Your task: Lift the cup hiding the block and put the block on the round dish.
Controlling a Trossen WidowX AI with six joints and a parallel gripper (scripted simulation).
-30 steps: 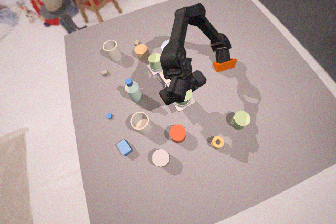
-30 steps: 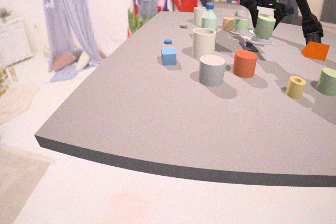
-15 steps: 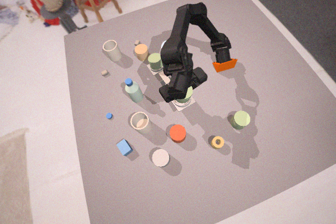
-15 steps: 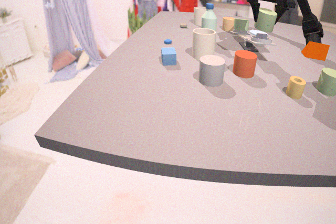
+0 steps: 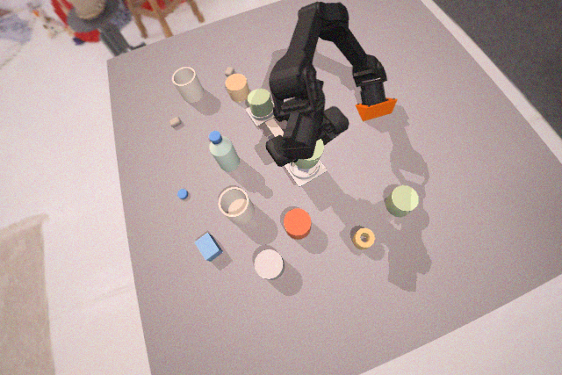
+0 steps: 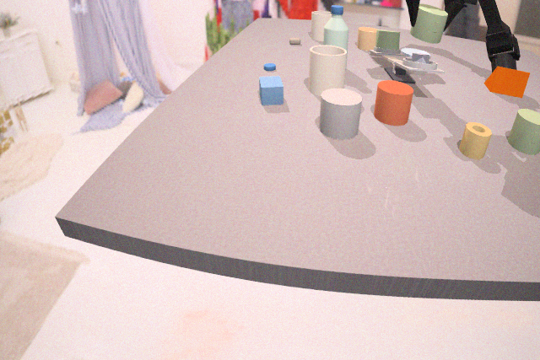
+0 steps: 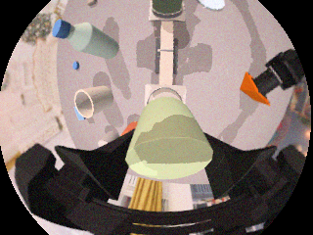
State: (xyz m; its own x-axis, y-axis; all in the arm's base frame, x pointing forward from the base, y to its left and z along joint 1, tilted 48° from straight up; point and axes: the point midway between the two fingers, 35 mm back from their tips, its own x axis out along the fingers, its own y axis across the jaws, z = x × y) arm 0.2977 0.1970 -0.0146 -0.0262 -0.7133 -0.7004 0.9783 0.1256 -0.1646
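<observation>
My gripper tip is now 80 mm above the pale lavender block and 10 mm to the left of it. Round my gripper tip: peach cylinder 370 mm to the right, 130 mm below, 110 mm ahead; then orange cylinder 130 mm below, 110 mm to the left, 70 mm ahead; then bottle 200 mm ahead, 140 mm to the right, 50 mm below.
</observation>
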